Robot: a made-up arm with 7 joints.
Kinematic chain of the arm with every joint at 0, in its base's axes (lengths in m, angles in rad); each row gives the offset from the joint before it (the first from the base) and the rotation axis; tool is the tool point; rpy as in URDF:
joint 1: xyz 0 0 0.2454 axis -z
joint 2: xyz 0 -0.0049 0.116 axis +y
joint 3: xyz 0 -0.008 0.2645 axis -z
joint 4: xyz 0 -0.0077 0.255 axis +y
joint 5: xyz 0 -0.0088 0.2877 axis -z
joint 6: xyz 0 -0.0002 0.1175 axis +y
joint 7: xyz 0 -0.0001 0.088 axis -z
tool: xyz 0 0 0 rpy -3.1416 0 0
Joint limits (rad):
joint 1: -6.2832..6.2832
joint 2: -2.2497..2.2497
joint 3: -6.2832..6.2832
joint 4: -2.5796..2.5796
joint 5: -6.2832..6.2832
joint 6: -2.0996..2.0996
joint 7: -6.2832..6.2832
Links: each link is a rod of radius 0.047 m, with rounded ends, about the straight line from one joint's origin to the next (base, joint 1, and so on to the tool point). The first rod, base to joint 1, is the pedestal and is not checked.
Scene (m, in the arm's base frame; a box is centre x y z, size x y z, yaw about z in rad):
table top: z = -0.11
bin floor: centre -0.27 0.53 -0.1 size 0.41 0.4 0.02 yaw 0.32
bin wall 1: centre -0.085 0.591 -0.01 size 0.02 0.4 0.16 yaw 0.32
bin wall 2: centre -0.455 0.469 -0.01 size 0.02 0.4 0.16 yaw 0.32
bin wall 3: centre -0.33 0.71 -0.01 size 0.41 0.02 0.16 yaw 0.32
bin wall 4: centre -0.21 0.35 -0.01 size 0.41 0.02 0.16 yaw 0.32
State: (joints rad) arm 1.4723 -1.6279 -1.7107 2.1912 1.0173 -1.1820 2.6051
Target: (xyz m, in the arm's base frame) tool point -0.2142 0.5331 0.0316
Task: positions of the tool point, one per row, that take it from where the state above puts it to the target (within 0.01 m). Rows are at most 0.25 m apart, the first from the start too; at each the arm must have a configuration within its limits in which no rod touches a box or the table.
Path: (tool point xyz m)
1: 0.1976 0.4578 0.2184
2: 0.0087 0.5356 0.2070
3: -0.2142 0.5331 0.2085
4: -0.2142 0.5331 0.0316

